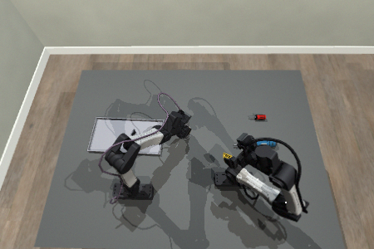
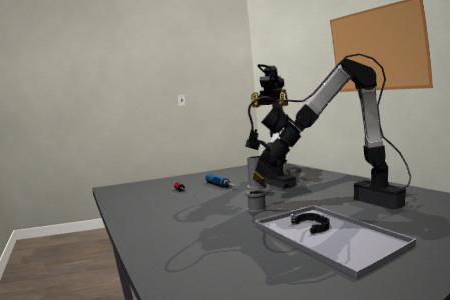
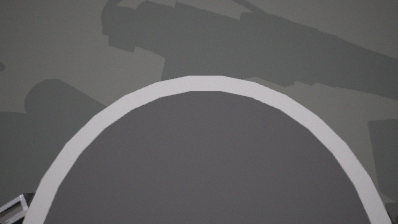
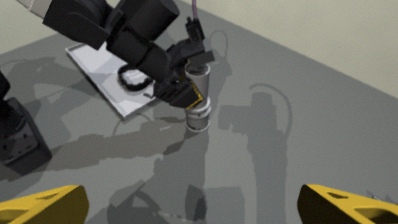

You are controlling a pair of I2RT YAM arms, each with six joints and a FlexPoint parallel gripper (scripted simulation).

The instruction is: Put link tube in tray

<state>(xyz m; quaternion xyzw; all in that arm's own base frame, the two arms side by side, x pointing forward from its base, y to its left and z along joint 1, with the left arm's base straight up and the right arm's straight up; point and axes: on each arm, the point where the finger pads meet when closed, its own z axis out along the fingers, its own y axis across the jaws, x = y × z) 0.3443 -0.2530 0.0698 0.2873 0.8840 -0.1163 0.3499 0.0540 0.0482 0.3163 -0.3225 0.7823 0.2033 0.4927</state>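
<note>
The joint module is 9 cm below my left hand and 1 cm ahead of it. From my left hand the other things lie so: grey link tube: 1 cm ahead, 1 cm above; then black curved part: 26 cm to the left, 10 cm below, 1 cm ahead; then tray: 34 cm to the left, 11 cm below, 4 cm ahead.
</note>
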